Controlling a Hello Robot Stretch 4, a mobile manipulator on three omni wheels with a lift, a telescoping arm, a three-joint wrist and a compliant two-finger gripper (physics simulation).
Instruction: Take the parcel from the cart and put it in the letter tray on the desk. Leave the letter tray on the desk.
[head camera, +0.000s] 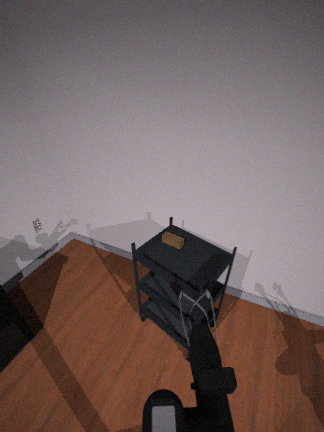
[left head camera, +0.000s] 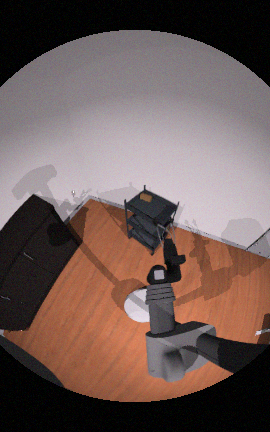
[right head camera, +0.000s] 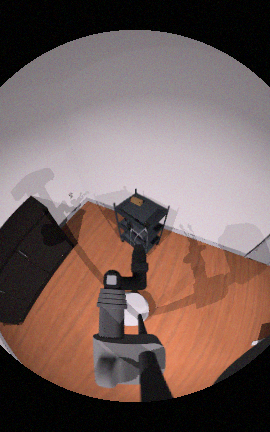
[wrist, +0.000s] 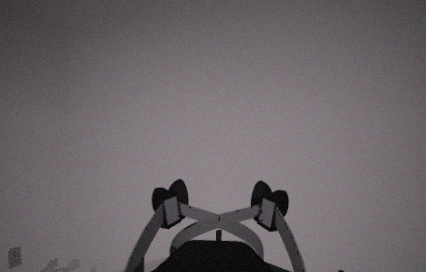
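Pixels of known places: gripper, between the fingertips: (head camera: 191, 278) (left head camera: 162, 216) (right head camera: 137, 221) (wrist: 220, 196); robot's base, origin of its link: (left head camera: 142, 304) (right head camera: 130, 307).
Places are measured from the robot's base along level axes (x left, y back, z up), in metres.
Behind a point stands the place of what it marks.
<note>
The parcel (head camera: 173, 240) {y -1.066, x -0.094, z 0.683 m} (left head camera: 146, 197) {y -1.064, x -0.100, z 0.681 m} (right head camera: 136, 201) {y -1.060, x -0.096, z 0.679 m} is a small orange-brown box lying near the back left of the top shelf of the dark cart (head camera: 197, 256) {y -0.973, x -0.228, z 0.635 m} (left head camera: 156, 206) {y -0.964, x -0.201, z 0.635 m} (right head camera: 146, 212) {y -0.933, x -0.198, z 0.635 m}. My gripper (head camera: 191, 287) {y -0.481, x -0.090, z 1.047 m} (left head camera: 165, 227) (right head camera: 138, 231) (wrist: 220, 196) {y -0.481, x -0.090, z 1.047 m} is open, its two dark fingertips wide apart with the plain wall showing between them in the wrist view. In the head view it overlaps the near side of the cart, nearer to me than the parcel and to its right. The parcel does not show in the wrist view. I cannot make out the desk or the letter tray.
A dark cabinet (left head camera: 30, 255) (right head camera: 32, 257) {y -0.360, x 1.113, z 0.542 m} stands at the left. The wall (head camera: 165, 125) {y -1.453, x -0.061, z 1.263 m} rises behind the cart. Wood floor (head camera: 110, 345) {y -0.788, x 0.347, z -0.027 m} lies around the cart. My round white base (left head camera: 136, 305) {y -0.002, x 0.068, z 0.187 m} (right head camera: 136, 309) {y 0.006, x -0.073, z 0.187 m} is below the arm. A small white item (left head camera: 262, 332) (right head camera: 255, 343) shows at the right edge.
</note>
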